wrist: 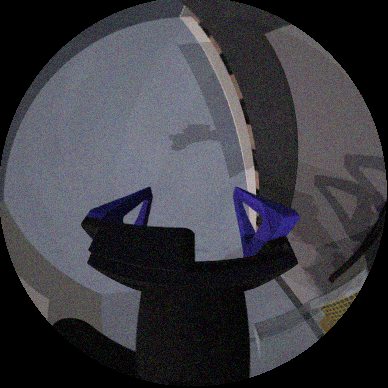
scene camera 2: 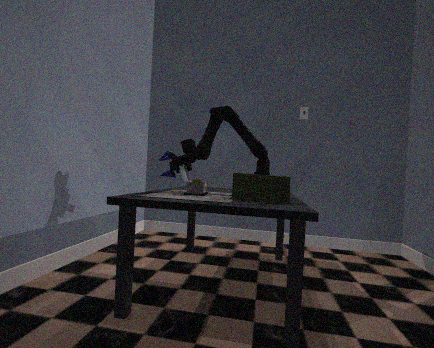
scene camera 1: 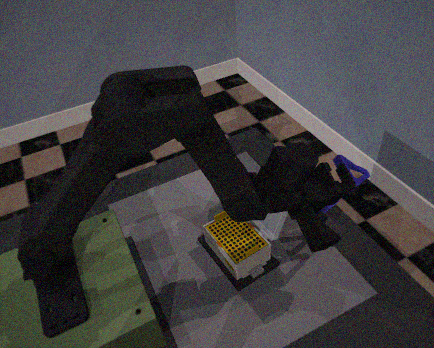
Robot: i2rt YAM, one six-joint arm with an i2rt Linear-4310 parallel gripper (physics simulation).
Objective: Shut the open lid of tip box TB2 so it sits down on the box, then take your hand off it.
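Places are measured from the arm's base along level axes (x back, y down, z right), in millimetres.
Pixels of known places: gripper, between the fingertips: [wrist: 192, 191] [scene camera 2: 160, 167] [scene camera 1: 352, 186]; arm's base, origin of its link: [scene camera 2: 262, 176] [scene camera 1: 58, 278].
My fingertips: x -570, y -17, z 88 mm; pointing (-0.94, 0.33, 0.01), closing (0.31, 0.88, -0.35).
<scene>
Ahead of a thing's pixels: the offset from my fingertips to its middle. "spot": to the spot under its first point. Level surfaces: height alone.
Tip box TB2 @(dx +235, dy +94, dz -56 mm) [scene camera 1: 253, 259] [scene camera 2: 199, 188] is white with a yellow, hole-patterned top @(spot: dx +235, dy +70, dz -50 mm) [scene camera 1: 237, 237] [wrist: 339, 312] and stands on the pale sheet. Its clear lid @(dx +169, dy +23, dz -64 mm) [scene camera 1: 275, 224] [scene camera 2: 184, 174] is open, standing up and tilted outward on the side away from the arm's base. In scene camera 1 the arm hides part of the lid. My gripper [scene camera 1: 346, 191] [scene camera 2: 162, 167] [wrist: 192, 191] is open and empty, with its blue fingers wide apart. It is above the table on the far side of the lid. Whether the gripper's body touches the lid cannot be told.
The box sits in a dark, low base @(spot: dx +290, dy +120, dz -88 mm) [scene camera 1: 207, 249]. The pale sheet @(spot: dx +113, dy +127, dz +101 mm) [scene camera 1: 330, 285] lies on the dark table @(dy +130 mm) [scene camera 2: 215, 204]. A green block [scene camera 1: 107, 265] [scene camera 2: 261, 187] stands under the arm's base. Walls rise beyond the table, above a checkered floor [scene camera 1: 392, 227].
</scene>
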